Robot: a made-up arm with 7 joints.
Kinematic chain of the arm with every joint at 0, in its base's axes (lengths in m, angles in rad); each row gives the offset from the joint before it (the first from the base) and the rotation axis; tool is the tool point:
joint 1: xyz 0 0 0.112 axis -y
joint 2: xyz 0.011 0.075 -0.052 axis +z
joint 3: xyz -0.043 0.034 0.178 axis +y
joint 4: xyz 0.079 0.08 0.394 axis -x
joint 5: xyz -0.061 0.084 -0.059 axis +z
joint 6: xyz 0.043 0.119 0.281 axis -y
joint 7: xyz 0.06 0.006 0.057 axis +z
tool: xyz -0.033 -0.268 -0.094
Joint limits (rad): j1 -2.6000..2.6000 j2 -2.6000..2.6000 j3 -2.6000..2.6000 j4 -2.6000..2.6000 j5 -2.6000..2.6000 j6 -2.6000..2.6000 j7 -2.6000..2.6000
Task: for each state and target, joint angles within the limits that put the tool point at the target. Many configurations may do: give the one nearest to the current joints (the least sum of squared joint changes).
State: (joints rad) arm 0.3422 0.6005 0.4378 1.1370 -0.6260 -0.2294 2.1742
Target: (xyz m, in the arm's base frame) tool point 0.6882 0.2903 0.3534
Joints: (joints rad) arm -0.1440 -0.0272 0.6461 0.9124 -0.9360 0.0600 2.0689
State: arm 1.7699 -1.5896 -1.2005 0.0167 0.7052 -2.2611 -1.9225
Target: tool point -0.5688 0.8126 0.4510
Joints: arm 1.8831 -1.5610 -1.1104 0.0620 0.6832 -2.2895 -1.8888
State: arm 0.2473 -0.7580 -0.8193 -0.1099 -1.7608 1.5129 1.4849
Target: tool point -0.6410 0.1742 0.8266
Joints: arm 0.1631 -0.5817 -0.6571 -0.4520 -1.7569 1.2624 1.5082
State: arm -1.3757 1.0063 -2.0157 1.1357 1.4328 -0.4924 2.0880
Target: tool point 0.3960 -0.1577 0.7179
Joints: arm -1.9003 1.3280 -1.6833 0.4855 0.9688 0.0487 1.8432
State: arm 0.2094 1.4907 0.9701 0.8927 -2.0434 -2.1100 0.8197
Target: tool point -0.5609 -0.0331 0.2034
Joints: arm 0.6669 2.1321 0.6133 0.7356 -1.9687 -2.5079 0.6125
